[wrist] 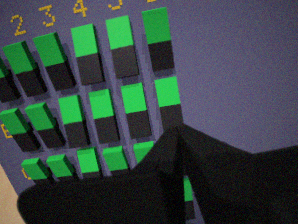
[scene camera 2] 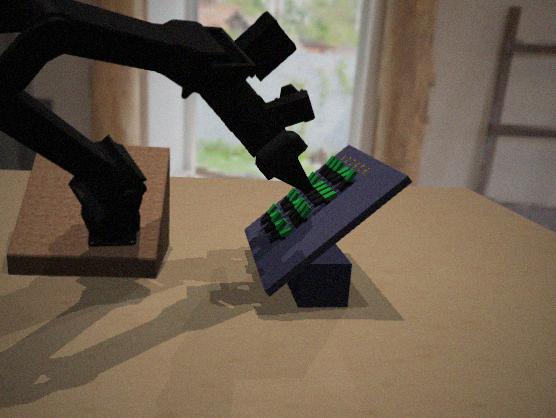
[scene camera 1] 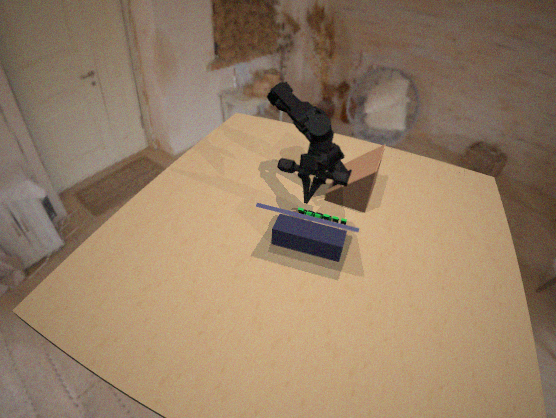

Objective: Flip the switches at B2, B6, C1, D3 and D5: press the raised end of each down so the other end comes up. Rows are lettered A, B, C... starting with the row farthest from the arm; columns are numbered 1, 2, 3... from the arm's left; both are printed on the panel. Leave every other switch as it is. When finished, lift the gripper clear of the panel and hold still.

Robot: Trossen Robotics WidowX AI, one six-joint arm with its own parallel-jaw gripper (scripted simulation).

Path:
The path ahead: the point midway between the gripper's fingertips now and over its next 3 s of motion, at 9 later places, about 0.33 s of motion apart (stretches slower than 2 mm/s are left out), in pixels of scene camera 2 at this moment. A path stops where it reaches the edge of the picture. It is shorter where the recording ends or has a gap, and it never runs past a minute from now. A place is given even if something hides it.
The gripper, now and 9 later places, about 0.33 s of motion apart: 310,190; 315,195; 316,198; 317,199; 318,200; 318,201; 318,201; 306,188; 291,165; 271,162

